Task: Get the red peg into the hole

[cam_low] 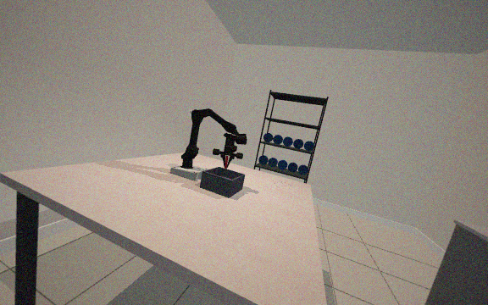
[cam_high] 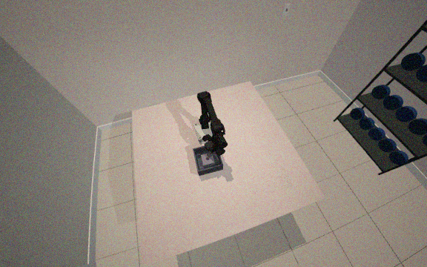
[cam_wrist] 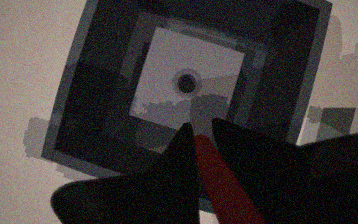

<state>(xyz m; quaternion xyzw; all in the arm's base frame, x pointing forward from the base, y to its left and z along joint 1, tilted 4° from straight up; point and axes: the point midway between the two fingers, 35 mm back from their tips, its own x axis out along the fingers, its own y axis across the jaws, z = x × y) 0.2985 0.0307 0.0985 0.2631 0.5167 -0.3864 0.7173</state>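
Right now my gripper tip is 3 cm below the red peg, 2 cm to the right of it and 1 cm past it. Round my gripper tip: grey plate (8 cm below, 3 cm to the right, 2 cm ahead); dark box (10 cm below, 3 cm to the right, 2 cm ahead).
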